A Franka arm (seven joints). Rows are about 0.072 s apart.
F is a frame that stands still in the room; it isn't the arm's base.
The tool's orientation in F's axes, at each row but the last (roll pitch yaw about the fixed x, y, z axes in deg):
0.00 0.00 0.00
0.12 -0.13 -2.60
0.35 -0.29 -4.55
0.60 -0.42 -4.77
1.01 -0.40 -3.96
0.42 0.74 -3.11
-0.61 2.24 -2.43
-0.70 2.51 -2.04
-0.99 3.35 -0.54
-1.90 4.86 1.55
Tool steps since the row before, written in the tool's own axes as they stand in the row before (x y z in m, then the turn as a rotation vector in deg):
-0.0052 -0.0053 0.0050 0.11 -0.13 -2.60
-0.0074 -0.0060 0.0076 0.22 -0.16 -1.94
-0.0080 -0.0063 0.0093 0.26 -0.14 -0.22
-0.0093 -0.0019 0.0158 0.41 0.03 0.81
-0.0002 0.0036 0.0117 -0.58 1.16 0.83
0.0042 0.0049 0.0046 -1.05 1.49 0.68
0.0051 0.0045 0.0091 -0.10 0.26 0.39
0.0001 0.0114 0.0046 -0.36 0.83 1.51
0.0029 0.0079 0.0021 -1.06 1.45 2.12
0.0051 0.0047 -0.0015 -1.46 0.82 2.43
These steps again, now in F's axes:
-0.0052 -0.0053 0.0050 0.11 -0.13 -2.60
-0.0077 -0.0057 0.0076 0.22 -0.17 -1.94
-0.0085 -0.0057 0.0092 0.25 -0.16 -0.22
-0.0096 -0.0013 0.0157 0.40 -0.01 0.81
0.0000 0.0034 0.0118 -0.51 1.18 0.85
0.0045 0.0046 0.0046 -0.96 1.54 0.70
0.0056 0.0044 0.0088 -0.07 0.27 0.39
0.0007 0.0114 0.0045 -0.26 0.86 1.51
0.0031 0.0079 0.0018 -0.92 1.50 2.15
0.0048 0.0048 -0.0021 -1.28 0.87 2.52

